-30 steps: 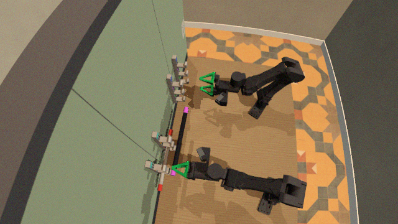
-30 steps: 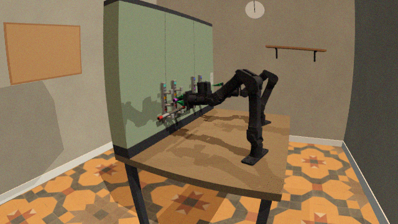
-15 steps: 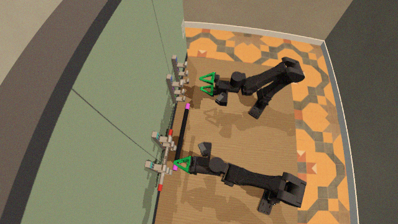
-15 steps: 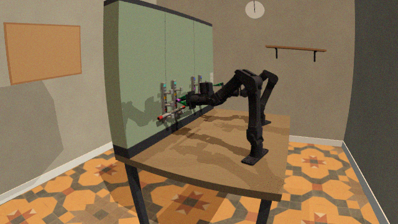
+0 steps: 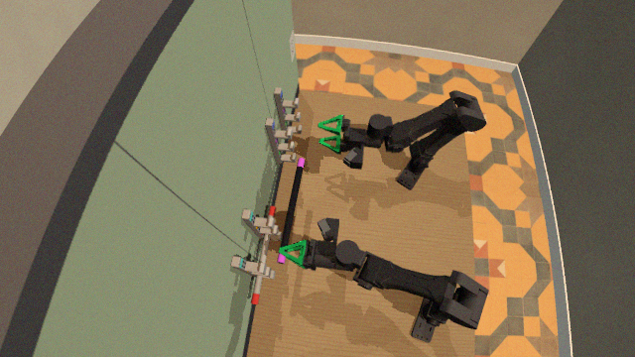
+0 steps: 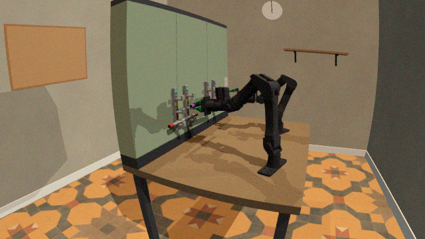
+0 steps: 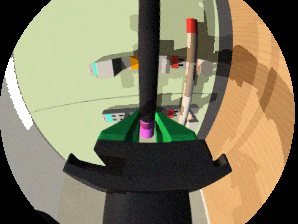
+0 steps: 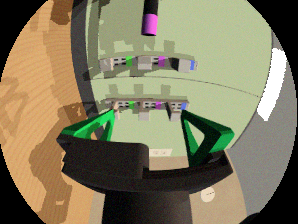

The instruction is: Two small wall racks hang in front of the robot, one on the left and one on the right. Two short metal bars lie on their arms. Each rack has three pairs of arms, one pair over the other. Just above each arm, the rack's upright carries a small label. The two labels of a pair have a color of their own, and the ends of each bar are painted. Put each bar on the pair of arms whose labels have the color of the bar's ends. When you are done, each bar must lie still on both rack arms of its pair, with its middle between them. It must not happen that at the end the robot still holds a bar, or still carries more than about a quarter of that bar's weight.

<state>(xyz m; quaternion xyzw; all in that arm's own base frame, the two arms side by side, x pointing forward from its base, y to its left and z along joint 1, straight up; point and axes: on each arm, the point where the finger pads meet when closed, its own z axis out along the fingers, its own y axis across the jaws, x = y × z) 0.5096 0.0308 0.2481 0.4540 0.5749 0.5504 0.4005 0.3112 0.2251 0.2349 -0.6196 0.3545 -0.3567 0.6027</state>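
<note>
The bar is 13 cm to the right of my left hand, 2 cm behind it and 1 cm below it. From my left hand the other things lie so: green wall panel 20 cm to the right, 18 cm above, 14 cm ahead.
Now: the bar 8 cm ahead of my right hand, 26 cm to the left of it and 1 cm above it. From my right hand the other things lie so: green wall panel 24 cm ahead, 19 cm to the left, 19 cm above.
</note>
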